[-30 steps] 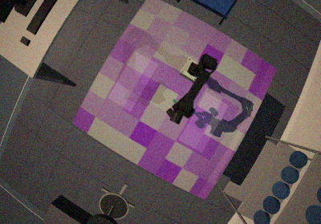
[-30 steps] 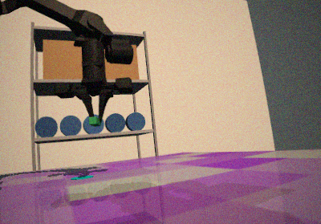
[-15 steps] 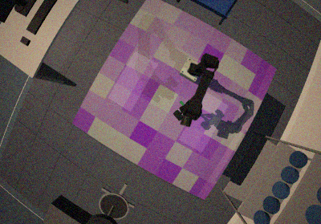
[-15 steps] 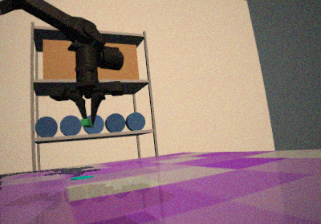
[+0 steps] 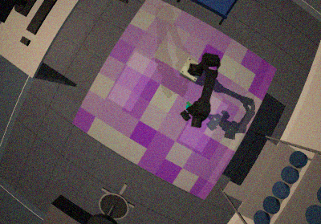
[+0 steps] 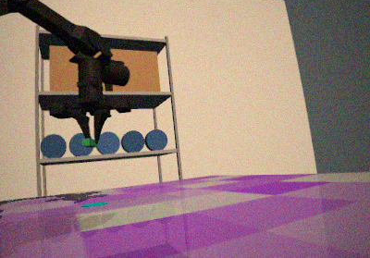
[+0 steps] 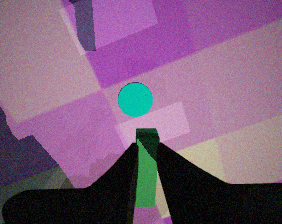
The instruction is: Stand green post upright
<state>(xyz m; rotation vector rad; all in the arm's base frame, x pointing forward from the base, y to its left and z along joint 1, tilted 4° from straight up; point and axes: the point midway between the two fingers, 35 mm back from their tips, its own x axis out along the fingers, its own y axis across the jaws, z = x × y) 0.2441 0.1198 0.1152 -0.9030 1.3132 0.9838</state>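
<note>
Right now the cyan circle is 14 cm below my gripper tip and 1 cm to the left of it. The rest, counted from my gripper tip: green post (2 cm to the right, 1 cm behind).
</note>
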